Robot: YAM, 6 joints.
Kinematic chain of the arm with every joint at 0, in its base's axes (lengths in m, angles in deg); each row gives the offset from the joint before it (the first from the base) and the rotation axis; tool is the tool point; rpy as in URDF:
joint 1: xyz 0 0 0.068 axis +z
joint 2: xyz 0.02 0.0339 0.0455 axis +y
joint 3: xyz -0.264 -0.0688 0 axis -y
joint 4: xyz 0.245 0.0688 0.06 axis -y
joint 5: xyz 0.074 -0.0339 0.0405 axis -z
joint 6: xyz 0.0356 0 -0.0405 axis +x
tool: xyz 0 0 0 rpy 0 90 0
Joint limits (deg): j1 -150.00..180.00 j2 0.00..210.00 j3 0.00..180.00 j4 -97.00..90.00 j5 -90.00..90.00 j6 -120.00..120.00
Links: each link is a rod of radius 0.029 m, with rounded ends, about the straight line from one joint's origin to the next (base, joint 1, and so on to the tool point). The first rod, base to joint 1, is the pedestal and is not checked.
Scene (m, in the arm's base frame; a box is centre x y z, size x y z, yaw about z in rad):
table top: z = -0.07
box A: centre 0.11 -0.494 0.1 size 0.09 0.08 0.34 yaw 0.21
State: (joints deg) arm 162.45 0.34 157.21 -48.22 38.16 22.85
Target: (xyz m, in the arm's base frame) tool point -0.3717 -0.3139 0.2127
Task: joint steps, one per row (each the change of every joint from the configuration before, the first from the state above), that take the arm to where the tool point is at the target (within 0.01 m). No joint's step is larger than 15 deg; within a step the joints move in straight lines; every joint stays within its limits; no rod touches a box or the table.
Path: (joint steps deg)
1: -6.17 13.85 -1.81 -5.26 -3.74 -3.77
2: -6.17 13.85 -1.82 -5.26 -3.74 -3.77
3: -6.17 13.85 -1.81 -5.26 -3.75 -3.77
4: -6.17 13.85 -1.81 -5.26 -3.74 -3.77
5: -6.17 13.85 -1.82 -5.26 -3.74 -3.76
6: -13.39 -9.94 2.73 -1.18 1.91 2.69
7: -13.38 -9.94 2.72 -1.18 1.91 2.69
8: -13.39 -9.94 2.72 -1.17 1.91 2.69
9: -13.38 -9.94 2.72 -1.18 1.91 2.69
10: -13.38 -9.95 2.73 -1.18 1.90 2.70
11: -13.39 -9.94 2.72 -1.18 1.91 2.69
12: -13.38 -9.94 2.72 -1.17 1.91 2.69

